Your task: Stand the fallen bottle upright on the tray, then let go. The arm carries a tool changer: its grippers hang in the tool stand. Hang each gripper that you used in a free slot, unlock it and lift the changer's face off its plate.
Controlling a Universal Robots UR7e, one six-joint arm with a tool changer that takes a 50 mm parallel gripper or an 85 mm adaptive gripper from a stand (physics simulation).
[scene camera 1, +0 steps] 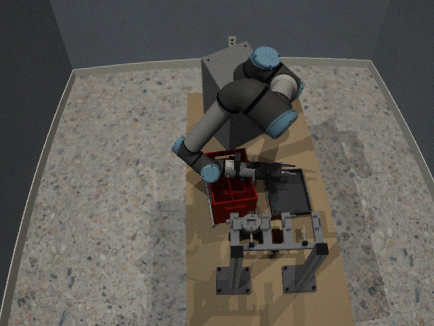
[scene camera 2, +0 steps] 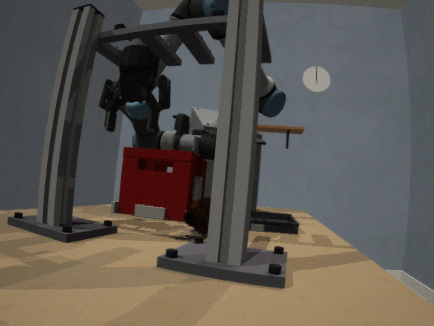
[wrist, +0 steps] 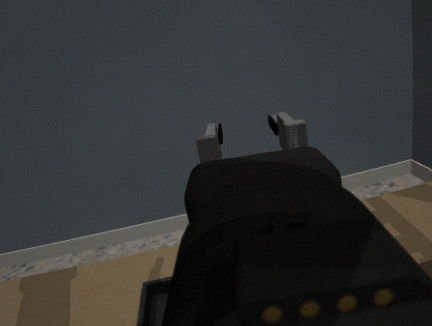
adaptive gripper: scene camera 1 250, 224; scene camera 2 138, 69; not seen in the wrist view (out of frame)
